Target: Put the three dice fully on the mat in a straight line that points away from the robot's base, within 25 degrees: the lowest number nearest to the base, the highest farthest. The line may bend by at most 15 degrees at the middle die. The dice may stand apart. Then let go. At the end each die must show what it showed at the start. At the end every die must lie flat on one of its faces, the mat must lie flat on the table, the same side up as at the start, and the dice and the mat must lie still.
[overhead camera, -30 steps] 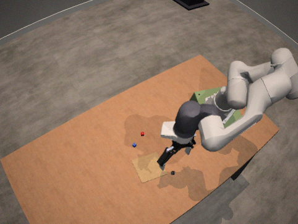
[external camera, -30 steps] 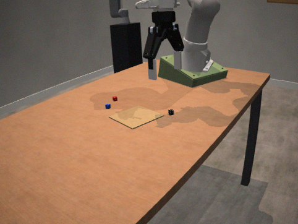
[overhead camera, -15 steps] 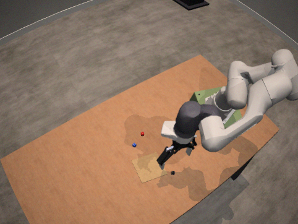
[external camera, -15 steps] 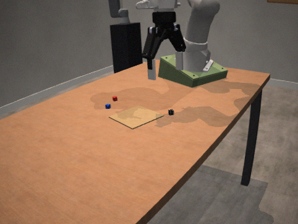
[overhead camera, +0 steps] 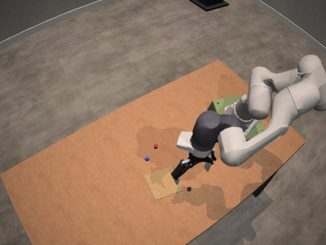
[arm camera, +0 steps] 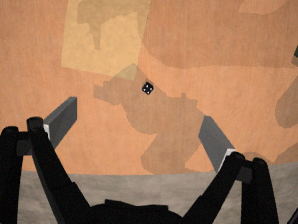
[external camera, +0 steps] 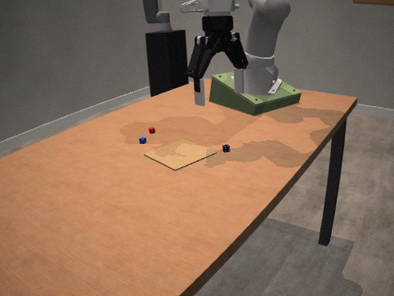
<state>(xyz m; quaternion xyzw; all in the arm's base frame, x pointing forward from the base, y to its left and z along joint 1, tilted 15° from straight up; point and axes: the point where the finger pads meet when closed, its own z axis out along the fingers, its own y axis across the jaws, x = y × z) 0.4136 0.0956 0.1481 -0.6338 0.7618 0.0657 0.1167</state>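
The black die is 15 cm below my hand, 1 cm to the left of it and 1 cm behind it. From my hand the other things lie so: red die 27 cm to the right, 15 cm below, 2 cm behind; then blue die 24 cm to the right, 15 cm below, 6 cm ahead; then tan mat 15 cm below, 9 cm to the right, 7 cm ahead.
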